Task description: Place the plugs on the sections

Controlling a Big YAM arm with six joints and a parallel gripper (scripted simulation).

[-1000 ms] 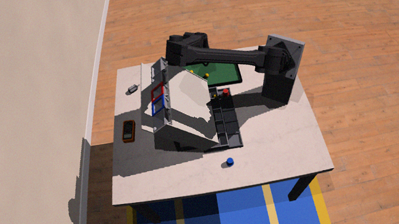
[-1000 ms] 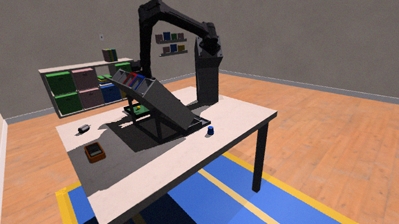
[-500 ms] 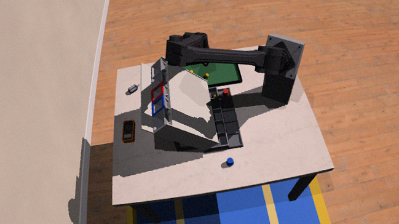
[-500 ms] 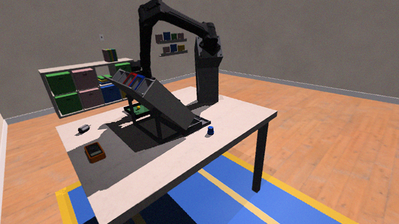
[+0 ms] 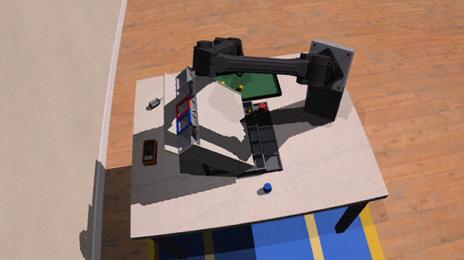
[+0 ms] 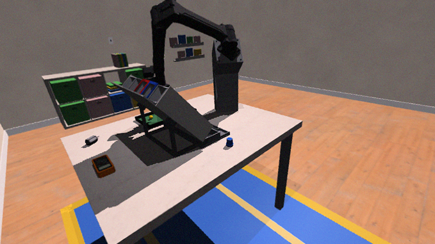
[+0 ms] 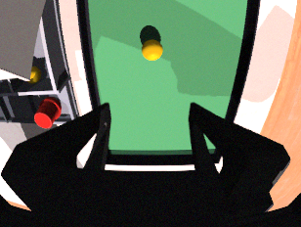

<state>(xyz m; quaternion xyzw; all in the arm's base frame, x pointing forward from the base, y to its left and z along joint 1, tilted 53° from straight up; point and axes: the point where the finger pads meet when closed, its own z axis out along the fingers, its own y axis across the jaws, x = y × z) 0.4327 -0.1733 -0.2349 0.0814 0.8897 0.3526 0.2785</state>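
My gripper is now 14 cm above the green marble tray, 2 cm to the left of it and 1 cm past it. The rest, counted from my hand: sloped grey cover (31 cm to the left, 9 cm ahead, 6 cm above); then orange device (47 cm ahead, 33 cm to the left, 13 cm below).
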